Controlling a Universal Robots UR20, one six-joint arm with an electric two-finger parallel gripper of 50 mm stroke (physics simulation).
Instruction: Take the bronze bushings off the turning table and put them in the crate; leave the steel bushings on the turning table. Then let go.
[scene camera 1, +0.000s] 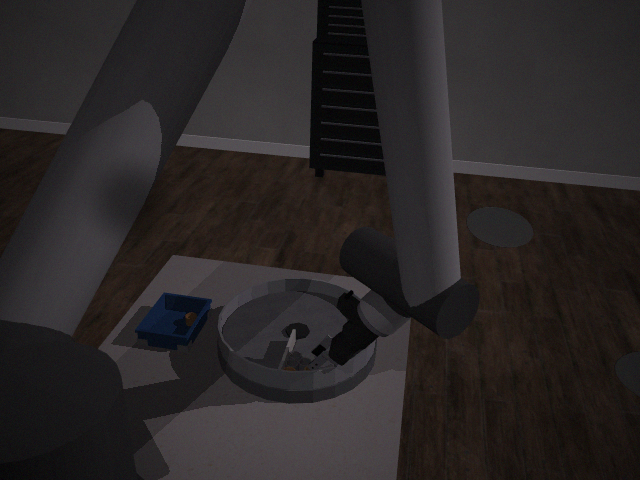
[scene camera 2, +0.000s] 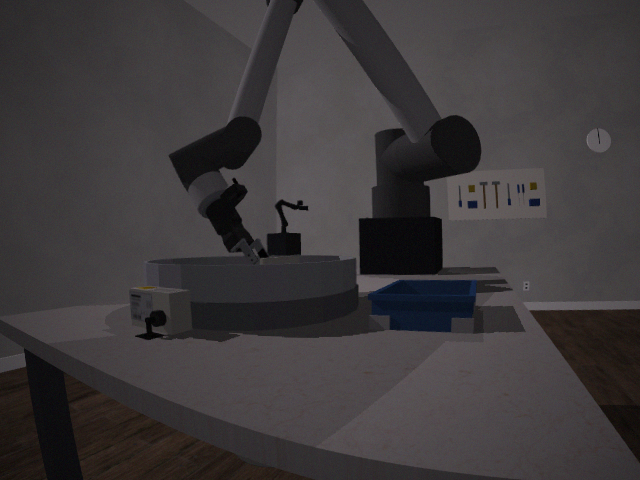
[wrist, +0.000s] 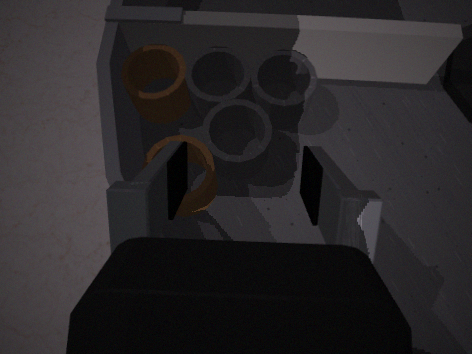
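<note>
Two bronze bushings stand on the turning table by its rim wall. One bronze bushing is in the corner of rim and divider. The other bronze bushing is nearer, partly hidden behind the left finger. Three steel bushings stand upright beside them. My gripper is open, with nothing between its fingers; its left finger overlaps the nearer bronze bushing in the wrist view. The blue crate holds a bronze bushing.
A pale divider stands upright on the turning table beside the bushings. The raised rim runs along their other side. A white box-shaped device stands on the work table near the turning table.
</note>
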